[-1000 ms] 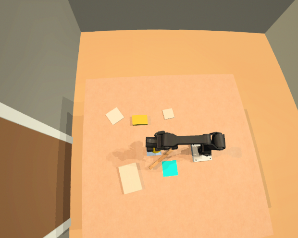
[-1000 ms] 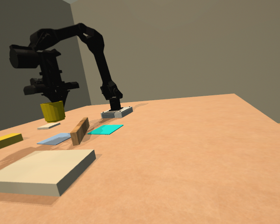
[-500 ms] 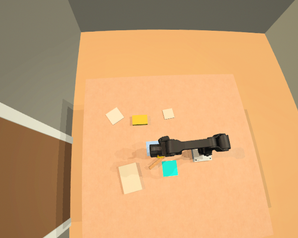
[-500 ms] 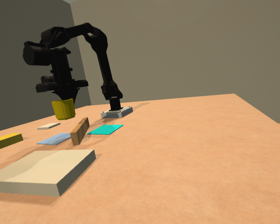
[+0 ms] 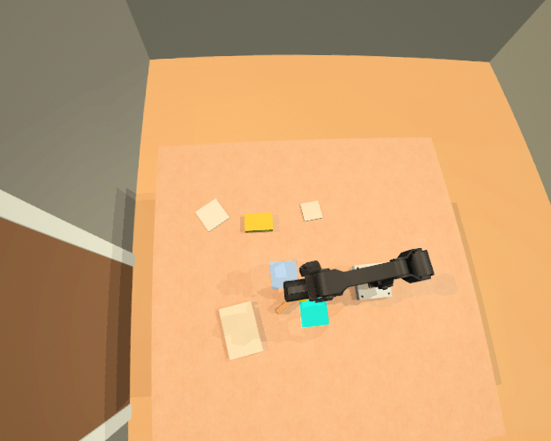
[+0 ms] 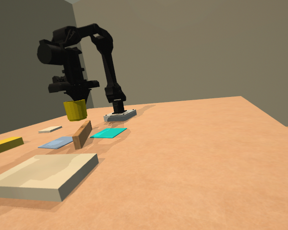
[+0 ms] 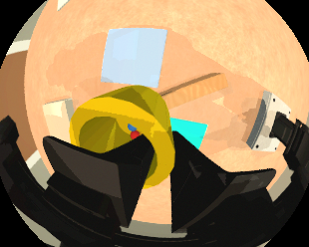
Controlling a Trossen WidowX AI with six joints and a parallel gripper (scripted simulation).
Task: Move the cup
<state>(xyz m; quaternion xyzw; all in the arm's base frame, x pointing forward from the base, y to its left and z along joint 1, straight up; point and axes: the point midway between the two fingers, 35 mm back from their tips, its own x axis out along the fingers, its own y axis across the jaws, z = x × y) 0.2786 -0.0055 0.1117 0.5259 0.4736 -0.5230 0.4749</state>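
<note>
Right now my gripper tip is 20 mm past the cyan pad, 80 mm to the right of it and 120 mm above it. Also, from my gripper tip: wooden bar: 20 mm ahead, 100 mm below; red marble: 30 mm ahead, 20 mm to the left, 20 mm below; yellow cup: 20 mm ahead.
</note>
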